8 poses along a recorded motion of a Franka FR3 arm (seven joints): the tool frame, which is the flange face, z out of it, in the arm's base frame.
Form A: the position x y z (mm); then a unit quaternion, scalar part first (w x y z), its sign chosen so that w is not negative.
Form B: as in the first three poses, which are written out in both.
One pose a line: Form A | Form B
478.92, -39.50, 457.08, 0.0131, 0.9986, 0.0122, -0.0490 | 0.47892, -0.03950, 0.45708, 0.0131, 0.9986, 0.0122, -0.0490
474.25, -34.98, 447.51, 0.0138, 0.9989, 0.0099, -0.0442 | 0.47425, -0.03498, 0.44751, 0.0138, 0.9989, 0.0099, -0.0442
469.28, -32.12, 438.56, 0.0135, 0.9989, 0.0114, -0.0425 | 0.46928, -0.03212, 0.43856, 0.0135, 0.9989, 0.0114, -0.0425
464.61, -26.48, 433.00, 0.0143, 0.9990, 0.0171, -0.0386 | 0.46461, -0.02648, 0.43300, 0.0143, 0.9990, 0.0171, -0.0386
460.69, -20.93, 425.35, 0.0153, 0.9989, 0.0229, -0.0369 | 0.46069, -0.02093, 0.42535, 0.0153, 0.9989, 0.0229, -0.0369
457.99, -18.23, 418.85, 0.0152, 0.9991, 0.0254, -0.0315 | 0.45799, -0.01823, 0.41885, 0.0152, 0.9991, 0.0254, -0.0315
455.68, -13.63, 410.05, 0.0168, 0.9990, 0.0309, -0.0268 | 0.45568, -0.01363, 0.41005, 0.0168, 0.9990, 0.0309, -0.0268
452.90, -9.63, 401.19, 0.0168, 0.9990, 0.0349, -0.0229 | 0.45290, -0.00963, 0.40119, 0.0168, 0.9990, 0.0349, -0.0229
